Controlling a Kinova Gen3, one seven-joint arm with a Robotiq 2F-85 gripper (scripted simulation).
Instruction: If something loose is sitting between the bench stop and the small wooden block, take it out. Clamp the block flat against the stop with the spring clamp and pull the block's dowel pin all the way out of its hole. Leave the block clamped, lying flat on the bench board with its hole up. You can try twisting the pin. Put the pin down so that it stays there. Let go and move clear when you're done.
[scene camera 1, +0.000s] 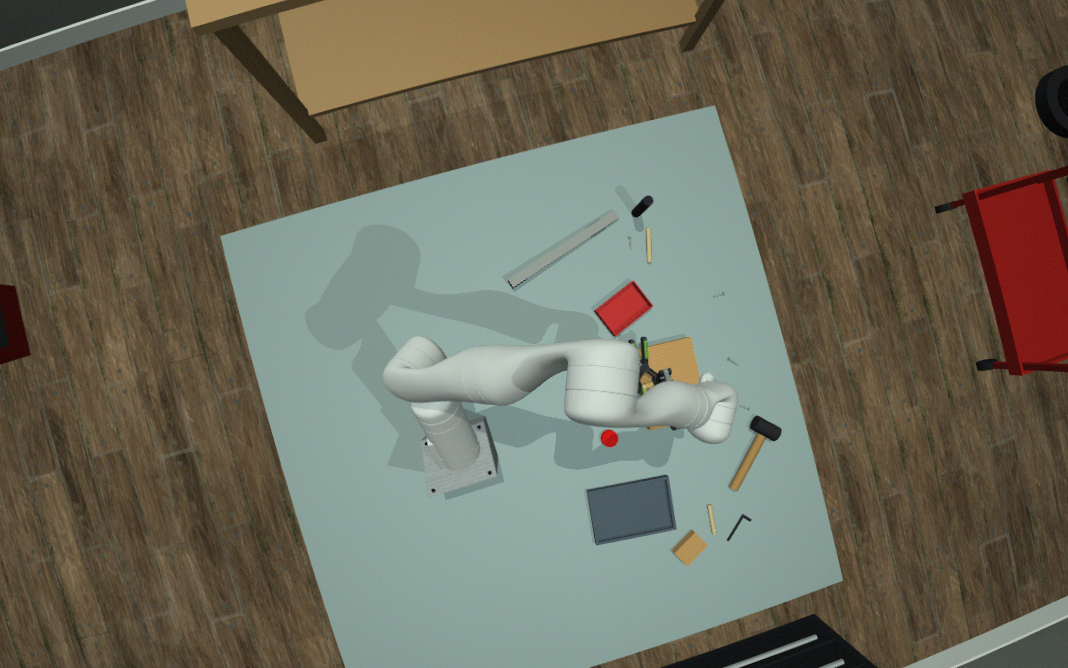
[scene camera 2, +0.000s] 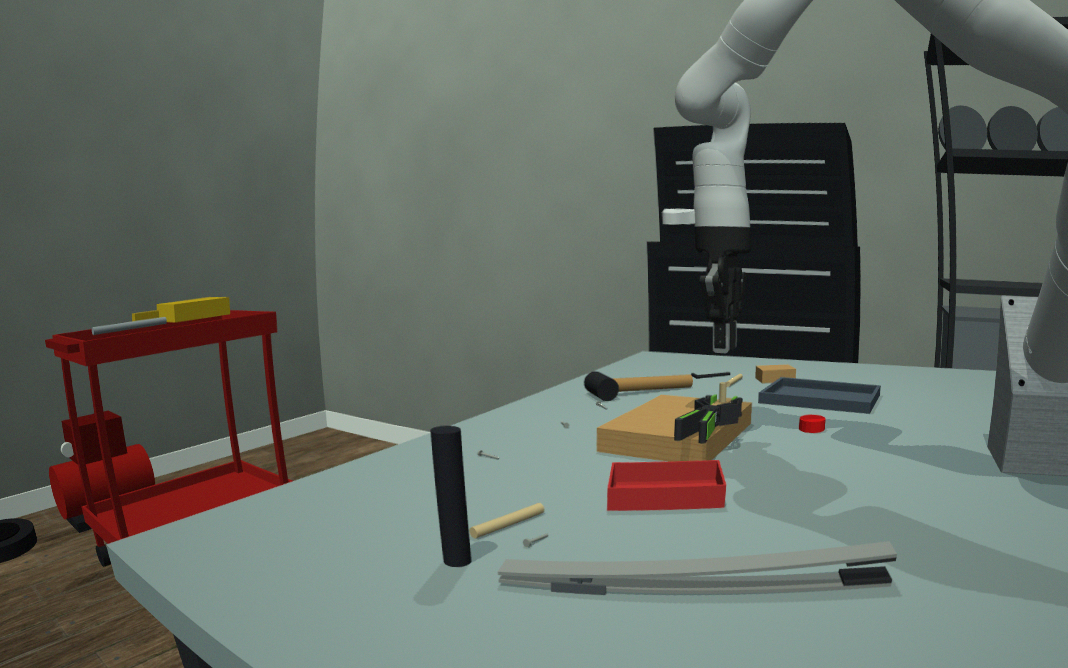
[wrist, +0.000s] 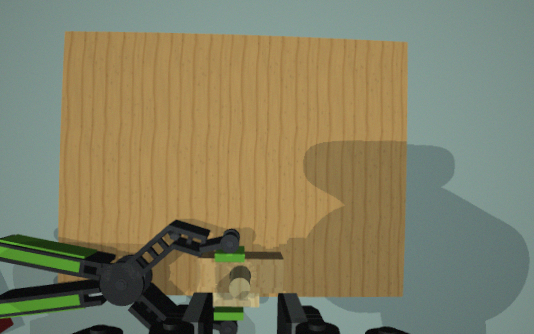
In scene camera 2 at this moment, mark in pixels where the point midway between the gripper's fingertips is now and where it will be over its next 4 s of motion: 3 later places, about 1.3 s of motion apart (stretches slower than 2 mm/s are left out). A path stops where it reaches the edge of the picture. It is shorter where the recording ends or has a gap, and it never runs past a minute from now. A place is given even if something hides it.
My gripper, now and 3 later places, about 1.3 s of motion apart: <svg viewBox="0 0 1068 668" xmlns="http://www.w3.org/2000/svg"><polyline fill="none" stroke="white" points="724,350 724,371 721,382 721,394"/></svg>
